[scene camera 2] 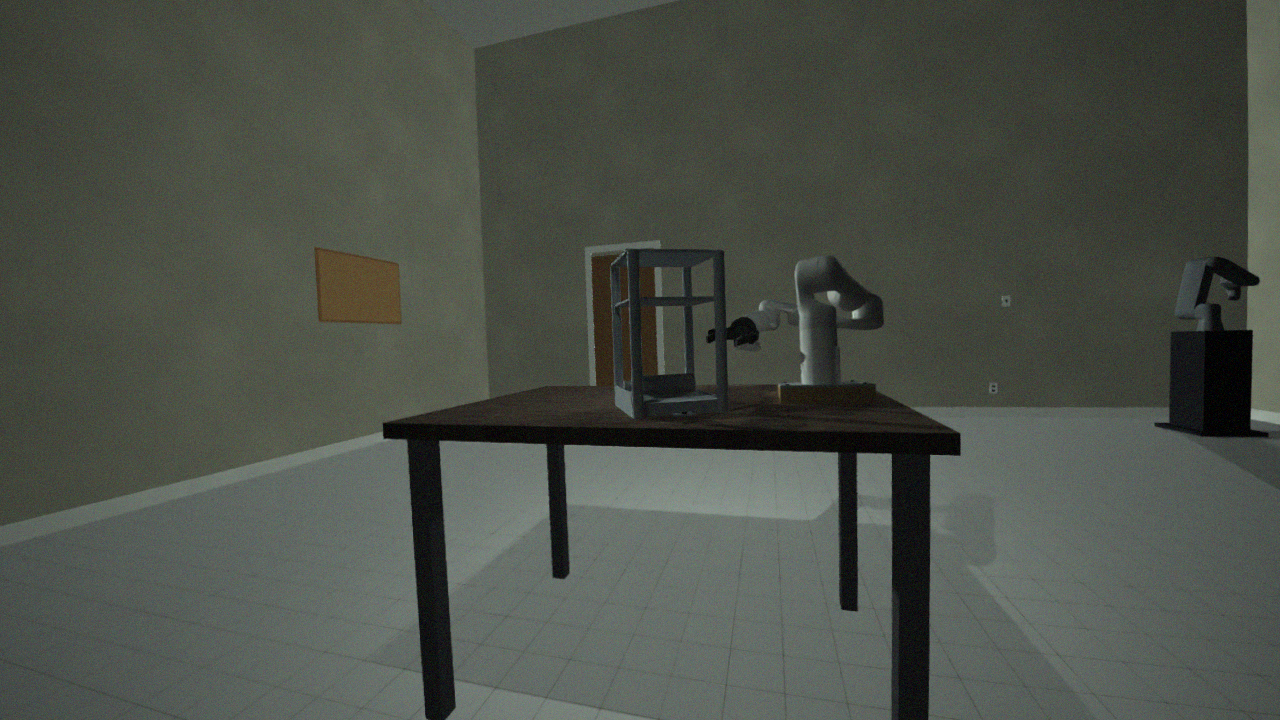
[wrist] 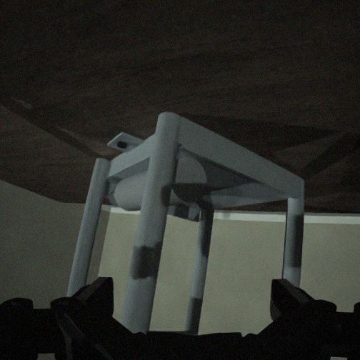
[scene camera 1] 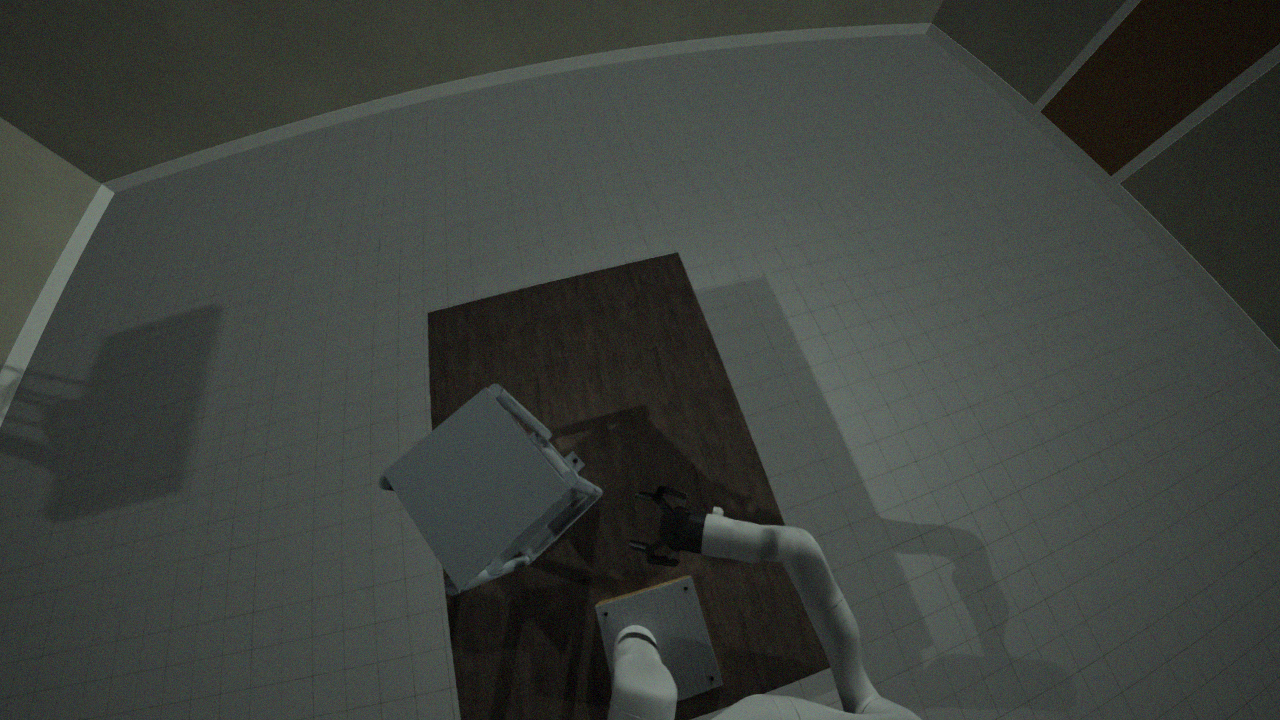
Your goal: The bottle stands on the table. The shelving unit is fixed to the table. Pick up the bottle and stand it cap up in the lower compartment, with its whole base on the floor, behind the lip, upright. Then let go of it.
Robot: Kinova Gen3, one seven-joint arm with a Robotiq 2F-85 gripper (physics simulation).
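Places are measured from the arm's base along level axes (x ahead, y left, z up), in millimetres.
Where they show: gripper, between the fingertips: (scene camera 1: 632, 518); arm's base, origin of its link: (scene camera 2: 820, 383) (scene camera 1: 635, 649).
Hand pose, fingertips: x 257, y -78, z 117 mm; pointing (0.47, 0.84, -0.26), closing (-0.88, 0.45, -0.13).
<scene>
Each offset is from my fingertips to the top centre of the thing. "spot": to the spot under its first point. Level surfaces: height alone.
The grey shelving unit {124 mm ahead, 216 mm left, 214 mm up} (scene camera 1: 483, 483) (scene camera 2: 634, 340) (wrist: 149, 225) stands upright on the dark wooden table {160 mm down} (scene camera 1: 590, 331) (scene camera 2: 501, 416) (wrist: 200, 60). The wrist view is upside down, with the table at the top. In it a grey, rounded bottle (wrist: 129, 192) lies on its side low in the lower compartment, behind the lip (wrist: 240, 154), partly hidden by the near corner post. One round end faces the camera; its cap cannot be made out. My gripper (scene camera 1: 637, 520) (scene camera 2: 711, 335) (wrist: 191, 297) is open and empty, outside the unit, facing its near corner post, above table height.
The unit's corner posts bound its openings, and a middle shelf {spot: 95 mm ahead, 254 mm left, 102 mm up} (scene camera 2: 673, 301) lies above the lower compartment. A small tab with a hole {spot: 173 mm ahead, 108 mm left, 152 mm down} (scene camera 1: 573, 462) (wrist: 124, 142) sticks out at its foot. The arm's base plate (scene camera 1: 680, 644) is on the table near the unit.
</scene>
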